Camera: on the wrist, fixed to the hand. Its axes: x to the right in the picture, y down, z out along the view.
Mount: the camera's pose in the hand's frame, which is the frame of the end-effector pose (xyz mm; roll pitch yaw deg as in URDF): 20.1 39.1 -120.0 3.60 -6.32 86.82
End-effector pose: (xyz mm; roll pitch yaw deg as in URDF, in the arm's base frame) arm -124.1 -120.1 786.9 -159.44 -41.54 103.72
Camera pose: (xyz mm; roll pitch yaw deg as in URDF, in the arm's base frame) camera -35.7 -150.3 874.0 -131.19 17.54 34.66
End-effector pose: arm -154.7 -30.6 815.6 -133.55 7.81 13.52
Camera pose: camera -101.5 -135.0 866.7 174.50 52.68 -81.53
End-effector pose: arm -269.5 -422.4 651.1 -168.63 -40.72 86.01
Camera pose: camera -211.6 -483.1 747.5 -134.14 11.19 10.16
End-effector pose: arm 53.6 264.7 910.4 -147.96 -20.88 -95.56
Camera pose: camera -41.8 284.1 993.2 -148.85 34.02 -166.37
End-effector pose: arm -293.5 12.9 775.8 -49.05 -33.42 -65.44
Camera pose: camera -320.9 -83.6 696.6 -40.21 32.35 -5.18
